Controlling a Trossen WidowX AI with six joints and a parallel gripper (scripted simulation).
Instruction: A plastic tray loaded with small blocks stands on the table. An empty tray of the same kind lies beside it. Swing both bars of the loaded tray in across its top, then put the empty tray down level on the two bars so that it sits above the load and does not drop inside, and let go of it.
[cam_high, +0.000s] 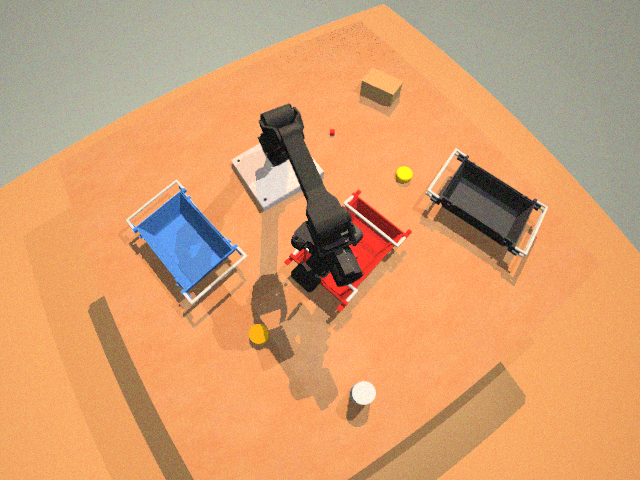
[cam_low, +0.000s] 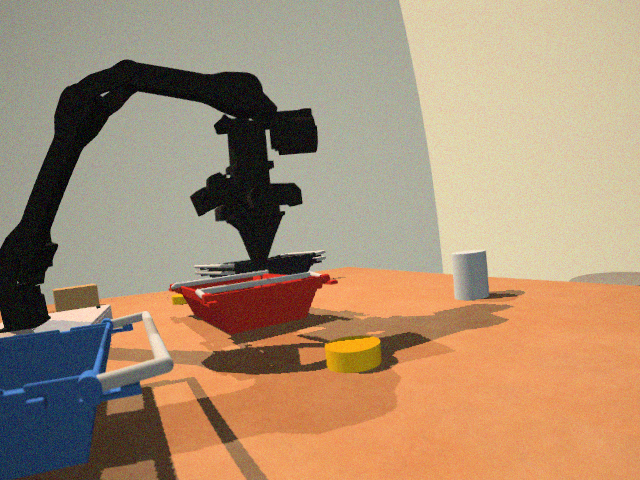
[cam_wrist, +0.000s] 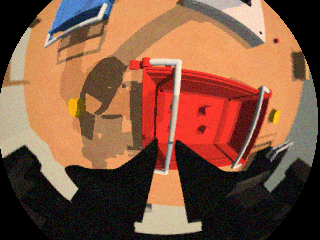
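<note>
Right now my gripper tip is 28 cm to the left of the blue tray, 28 cm past it and 4 cm above it. The rest, counted from my gripper tip: tan box (53 cm to the left, 47 cm behind, 6 cm below); red cube (40 cm behind, 28 cm to the left, 8 cm below).
</note>
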